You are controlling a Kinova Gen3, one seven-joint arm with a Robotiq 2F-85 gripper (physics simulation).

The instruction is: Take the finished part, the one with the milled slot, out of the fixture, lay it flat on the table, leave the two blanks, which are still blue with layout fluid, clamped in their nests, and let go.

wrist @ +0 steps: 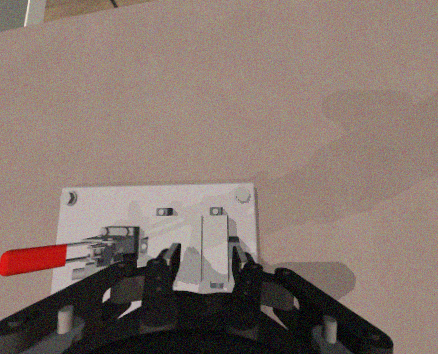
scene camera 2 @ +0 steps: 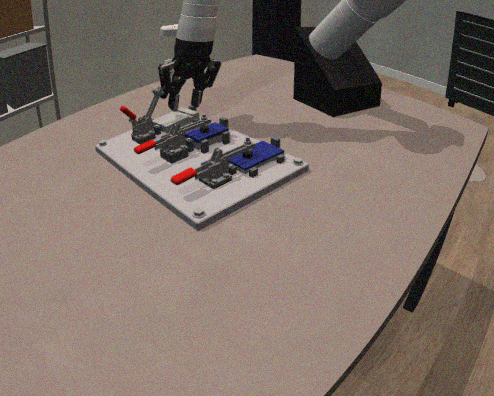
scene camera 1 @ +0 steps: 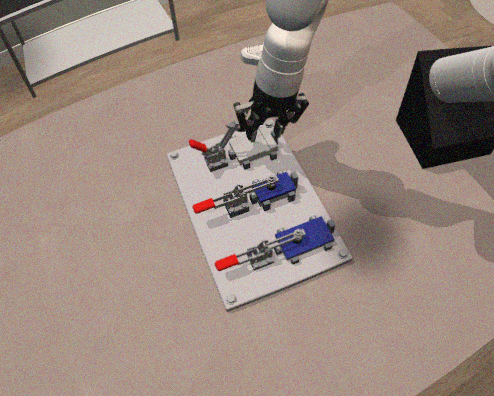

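Pixels of known places: gripper, fingertip midpoint: [wrist: 206,255] [scene camera 2: 184,108] [scene camera 1: 263,136]; arm's base, link origin: [scene camera 2: 324,45] [scene camera 1: 447,80].
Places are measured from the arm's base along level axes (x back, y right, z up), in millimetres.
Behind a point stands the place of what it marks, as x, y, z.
Note:
The finished part [scene camera 1: 254,148] {-395, 50, -119} [scene camera 2: 175,118] {-398, 54, -120} [wrist: 215,245] {-364, 69, -118}, pale grey with a milled slot, sits in the far nest of the fixture plate [scene camera 1: 250,287] {-493, -204, -143} [scene camera 2: 225,202] {-485, -214, -143} [wrist: 100,205] {-505, 102, -143}. Its toggle clamp [scene camera 1: 216,157] {-471, 51, -114} [scene camera 2: 143,130] {-474, 51, -120} [wrist: 117,245] {-471, 60, -132} is swung open, arm raised. My gripper [scene camera 1: 265,136] {-371, 63, -107} [scene camera 2: 184,106] {-371, 63, -107} [wrist: 206,255] {-371, 63, -107} is partly open and points down close above the part; in the wrist view its fingertips stand to either side of the slotted end. Whether they touch it cannot be told. The middle blue blank [scene camera 1: 285,189] {-375, -59, -117} [scene camera 2: 210,132] {-392, -57, -117} and the near blue blank [scene camera 1: 312,237] {-365, -161, -127} [scene camera 2: 262,156] {-374, -170, -127} are clamped in their nests.
Red clamp handles [scene camera 1: 203,205] [scene camera 2: 183,176] stick out on the plate's left side. The black robot base [scene camera 1: 440,135] {-46, -74, -73} [scene camera 2: 337,92] {-61, -89, -96} stands at the right back. Bolt heads [scene camera 1: 231,299] {-529, -216, -136} [scene camera 2: 199,213] {-533, -219, -137} [wrist: 243,195] rise at the plate's corners. Locating posts surround each nest.

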